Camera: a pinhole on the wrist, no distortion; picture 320 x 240 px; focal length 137.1 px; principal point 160.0 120.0 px. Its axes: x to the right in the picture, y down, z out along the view. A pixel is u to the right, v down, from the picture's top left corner.
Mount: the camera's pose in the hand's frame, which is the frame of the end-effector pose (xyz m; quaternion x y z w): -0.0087 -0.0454 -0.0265 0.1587 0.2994 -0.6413 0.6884
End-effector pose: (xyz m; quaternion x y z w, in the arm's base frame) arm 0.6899 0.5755 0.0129 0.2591 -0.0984 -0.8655 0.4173
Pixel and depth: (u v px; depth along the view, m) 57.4 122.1 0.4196
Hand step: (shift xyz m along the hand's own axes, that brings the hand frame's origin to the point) 0.0857 -0.0500 0.4890
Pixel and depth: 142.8 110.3 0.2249
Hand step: 0.0227 -0.1607 0.1668
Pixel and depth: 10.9 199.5 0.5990
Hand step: 0.4572 0.1511 0.7786
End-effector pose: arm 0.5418 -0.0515 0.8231 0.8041 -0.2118 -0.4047 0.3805
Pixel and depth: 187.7 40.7 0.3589
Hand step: -0.1370 -0.3452 0.2397
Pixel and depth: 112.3 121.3 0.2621
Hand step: 0.0486 -0.1312 0.2311
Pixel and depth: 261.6 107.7 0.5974
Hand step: 0.0627 -0.7610 0.1700
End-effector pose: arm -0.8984 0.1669 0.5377 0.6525 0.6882 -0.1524 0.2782
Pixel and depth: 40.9 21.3 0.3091
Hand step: -0.1613 -0.0483 0.4138
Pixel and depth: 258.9 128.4 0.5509
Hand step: 0.1385 -0.6862 0.1476
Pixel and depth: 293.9 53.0 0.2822
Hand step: -0.0852 -0.4501 0.0440
